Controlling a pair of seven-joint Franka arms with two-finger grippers.
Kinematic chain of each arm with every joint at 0, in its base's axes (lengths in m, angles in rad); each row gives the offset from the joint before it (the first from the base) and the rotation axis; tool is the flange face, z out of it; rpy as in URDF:
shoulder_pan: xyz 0 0 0.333 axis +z
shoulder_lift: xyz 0 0 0 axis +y
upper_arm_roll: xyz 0 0 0.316 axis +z
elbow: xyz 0.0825 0 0 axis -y
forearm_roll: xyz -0.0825 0 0.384 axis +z
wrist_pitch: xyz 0 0 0 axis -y
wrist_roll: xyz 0.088 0 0 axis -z
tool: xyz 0 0 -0.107 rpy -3.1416 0 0
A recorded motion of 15 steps. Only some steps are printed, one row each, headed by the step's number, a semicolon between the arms.
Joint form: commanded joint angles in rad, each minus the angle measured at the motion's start. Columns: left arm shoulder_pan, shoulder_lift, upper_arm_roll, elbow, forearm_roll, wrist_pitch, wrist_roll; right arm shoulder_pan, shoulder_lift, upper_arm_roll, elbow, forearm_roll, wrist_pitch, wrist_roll.
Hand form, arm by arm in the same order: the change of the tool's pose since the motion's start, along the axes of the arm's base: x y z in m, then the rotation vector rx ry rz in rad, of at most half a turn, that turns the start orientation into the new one. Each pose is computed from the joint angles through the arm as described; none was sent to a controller.
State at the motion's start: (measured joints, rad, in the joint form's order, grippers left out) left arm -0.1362 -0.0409 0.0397 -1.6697 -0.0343 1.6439 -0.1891; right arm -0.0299 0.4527 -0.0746 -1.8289 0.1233 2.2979 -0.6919
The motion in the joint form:
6: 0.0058 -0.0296 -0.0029 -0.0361 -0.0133 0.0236 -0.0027; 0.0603 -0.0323 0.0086 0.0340 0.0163 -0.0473 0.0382
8: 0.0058 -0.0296 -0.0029 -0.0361 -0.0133 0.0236 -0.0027; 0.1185 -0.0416 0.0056 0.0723 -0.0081 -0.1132 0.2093
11: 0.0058 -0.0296 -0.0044 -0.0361 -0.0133 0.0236 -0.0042; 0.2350 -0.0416 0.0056 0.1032 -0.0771 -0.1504 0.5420
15: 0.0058 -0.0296 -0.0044 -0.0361 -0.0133 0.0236 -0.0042; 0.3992 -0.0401 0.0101 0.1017 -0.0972 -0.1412 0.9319
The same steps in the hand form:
6: -0.0072 0.0013 0.0010 -0.0158 -0.0155 0.0074; 0.0083 0.0455 0.0316 0.0223 -0.0180 0.0242
8: -0.0072 0.0013 0.0010 -0.0158 -0.0155 0.0074; 0.0113 0.0825 0.0490 0.0116 0.0119 -0.0709
11: -0.0073 0.0004 0.0010 -0.0157 -0.0155 0.0074; 0.0083 0.1570 0.0596 -0.0395 0.0250 -0.2470
15: -0.0073 0.0004 0.0010 -0.0157 -0.0155 0.0074; -0.0161 0.2643 0.0587 -0.0443 0.0218 -0.4581

